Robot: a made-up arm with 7 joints.
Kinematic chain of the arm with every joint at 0, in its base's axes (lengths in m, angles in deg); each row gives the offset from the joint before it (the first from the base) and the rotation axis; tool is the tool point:
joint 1: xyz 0 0 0.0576 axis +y
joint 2: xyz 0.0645 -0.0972 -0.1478 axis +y
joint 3: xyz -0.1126 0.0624 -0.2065 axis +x
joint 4: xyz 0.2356 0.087 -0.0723 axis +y
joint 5: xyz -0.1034 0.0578 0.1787 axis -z
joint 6: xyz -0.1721 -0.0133 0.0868 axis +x
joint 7: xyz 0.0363 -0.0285 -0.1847 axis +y
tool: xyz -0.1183 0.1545 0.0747
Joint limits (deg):
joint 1: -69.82..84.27
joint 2: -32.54..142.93
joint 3: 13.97..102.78
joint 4: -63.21..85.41
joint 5: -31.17..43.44
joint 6: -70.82..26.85
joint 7: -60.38..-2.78
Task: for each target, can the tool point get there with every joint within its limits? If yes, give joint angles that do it. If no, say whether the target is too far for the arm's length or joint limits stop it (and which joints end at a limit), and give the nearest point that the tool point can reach.
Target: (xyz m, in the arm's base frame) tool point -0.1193 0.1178 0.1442
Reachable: yes | joints -30.78 97.73 53.48 -17.61 -15.87 -20.09 -11.32
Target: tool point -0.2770 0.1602 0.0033
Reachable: yes | joints 6.19 52.83 27.75 -9.24 1.47 -25.50 -41.78
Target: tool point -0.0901 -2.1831 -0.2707
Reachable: no: too far | nearest point -0.0826 -0.4560 -0.2433 | short by 1.727 m
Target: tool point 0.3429 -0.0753 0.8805
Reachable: no: joint limits stop it (at a limit: joint 1, joint 4, joint 5, joint 6, joint 7) | nearest point 0.2499 -0.0607 0.4649 | short by 0.426 m
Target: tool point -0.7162 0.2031 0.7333
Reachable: no: joint limits stop it (at a limit: joint 1, joint 3, joint 4, joint 6, joint 7) | nearest point -0.5126 0.1664 0.4664 | short by 0.338 m
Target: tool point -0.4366 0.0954 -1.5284
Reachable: no: too far | nearest point -0.2061 0.1195 -0.6910 | short by 0.869 m
